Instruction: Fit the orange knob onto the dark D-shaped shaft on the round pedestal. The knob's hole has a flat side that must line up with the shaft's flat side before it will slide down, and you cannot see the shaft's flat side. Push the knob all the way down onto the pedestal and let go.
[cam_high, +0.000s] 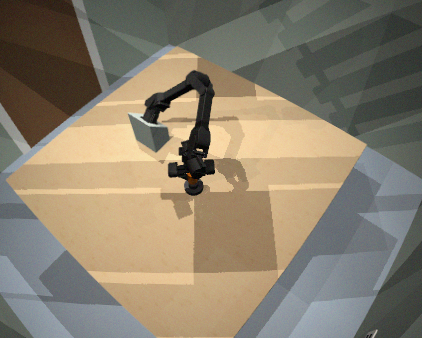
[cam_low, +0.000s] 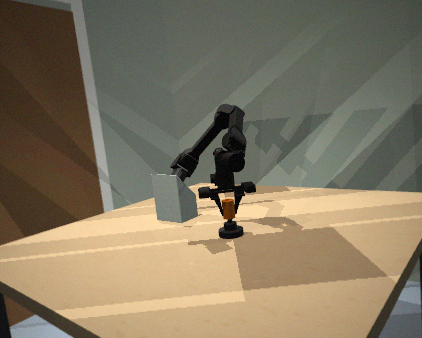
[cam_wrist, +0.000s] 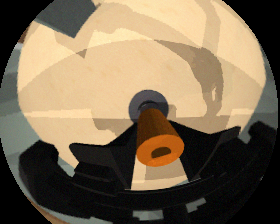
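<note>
Now: gripper tip 40 mm above the dark round pedestal. The rest, counted from my gripper tip: orange knob: 20 mm above.
</note>
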